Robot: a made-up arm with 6 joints. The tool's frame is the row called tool.
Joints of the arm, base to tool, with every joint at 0 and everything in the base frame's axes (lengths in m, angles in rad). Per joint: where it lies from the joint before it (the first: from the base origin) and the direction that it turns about. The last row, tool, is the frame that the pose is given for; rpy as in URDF.
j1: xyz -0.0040 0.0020 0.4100 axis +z
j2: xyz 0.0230 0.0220 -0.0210 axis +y
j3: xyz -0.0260 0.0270 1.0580 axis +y
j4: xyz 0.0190 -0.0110 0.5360 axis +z
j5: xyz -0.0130 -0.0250 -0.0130 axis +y
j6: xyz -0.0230 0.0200 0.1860 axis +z
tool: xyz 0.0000 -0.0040 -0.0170 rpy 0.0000 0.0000 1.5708
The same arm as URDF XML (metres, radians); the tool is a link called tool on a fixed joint. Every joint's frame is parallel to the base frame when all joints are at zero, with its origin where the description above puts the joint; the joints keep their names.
<robot name="arm">
  <link name="base"/>
  <link name="link1"/>
  <link name="link2"/>
  <link name="link3"/>
  <link name="link4"/>
  <link name="link5"/>
  <link name="link6"/>
  <link name="tool"/>
  <joint name="j1" type="continuous">
    <parent link="base"/>
    <child link="link1"/>
    <origin xyz="-0.004 0.002 0.41"/>
    <axis xyz="0 0 1"/>
  </joint>
  <joint name="j2" type="continuous">
    <parent link="link1"/>
    <child link="link2"/>
    <origin xyz="0.023 0.022 -0.021"/>
    <axis xyz="0 1 0"/>
  </joint>
  <joint name="j3" type="continuous">
    <parent link="link2"/>
    <child link="link3"/>
    <origin xyz="-0.026 0.027 1.058"/>
    <axis xyz="0 1 0"/>
  </joint>
  <joint name="j4" type="continuous">
    <parent link="link3"/>
    <child link="link4"/>
    <origin xyz="0.019 -0.011 0.536"/>
    <axis xyz="0 0 1"/>
  </joint>
  <joint name="j5" type="continuous">
    <parent link="link4"/>
    <child link="link5"/>
    <origin xyz="-0.013 -0.025 -0.013"/>
    <axis xyz="0 1 0"/>
  </joint>
  <joint name="j6" type="continuous">
    <parent link="link5"/>
    <child link="link6"/>
    <origin xyz="-0.023 0.02 0.186"/>
    <axis xyz="0 0 1"/>
  </joint>
  <joint name="tool_joint" type="fixed">
    <parent link="link6"/>
    <child link="tool"/>
    <origin xyz="0 -0.004 -0.017" rpy="0 0 1.5708"/>
  </joint>
</robot>

